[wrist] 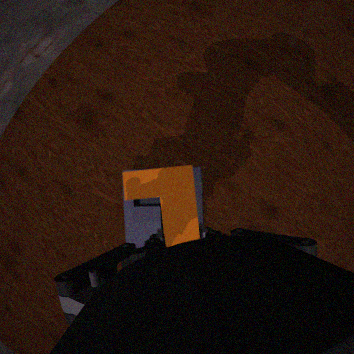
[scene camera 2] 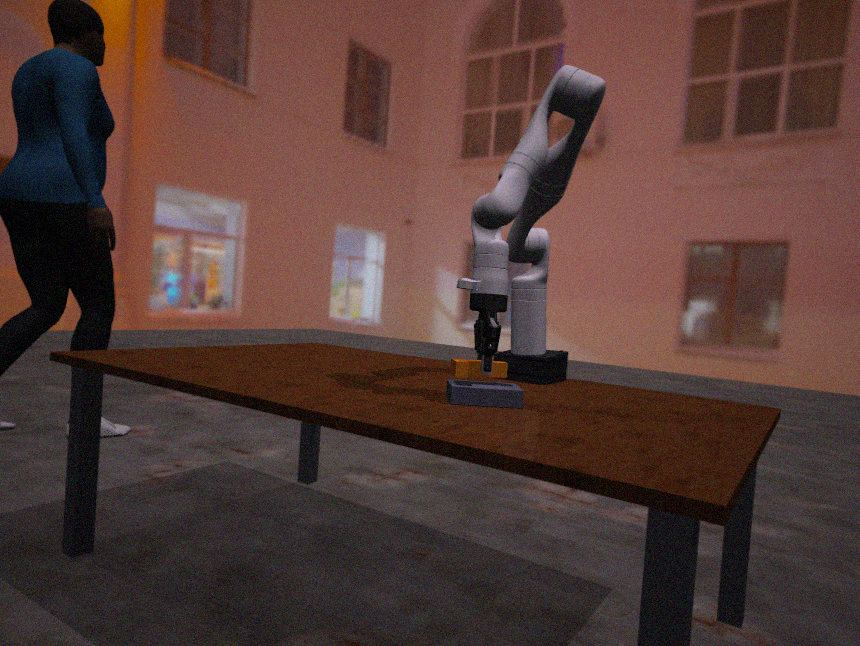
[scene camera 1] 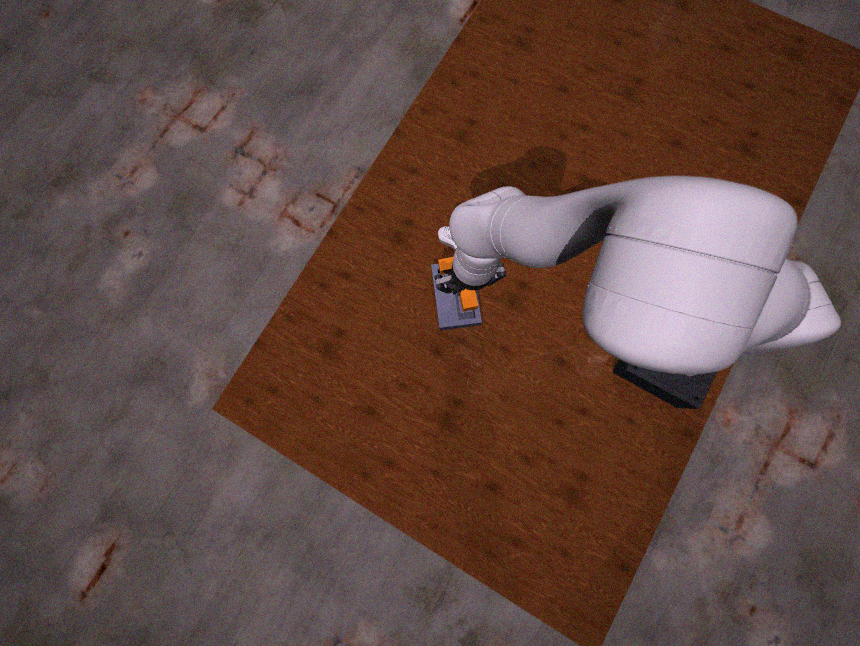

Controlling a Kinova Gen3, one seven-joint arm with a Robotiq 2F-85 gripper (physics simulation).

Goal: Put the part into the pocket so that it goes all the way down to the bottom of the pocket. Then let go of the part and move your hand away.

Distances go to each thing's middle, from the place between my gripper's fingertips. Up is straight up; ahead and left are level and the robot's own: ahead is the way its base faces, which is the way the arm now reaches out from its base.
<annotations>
The orange L-shaped part (scene camera 2: pixel 463 368) lies 2 cm ahead of my hand, 1 cm to the right of it and 1 cm above it.
</annotations>
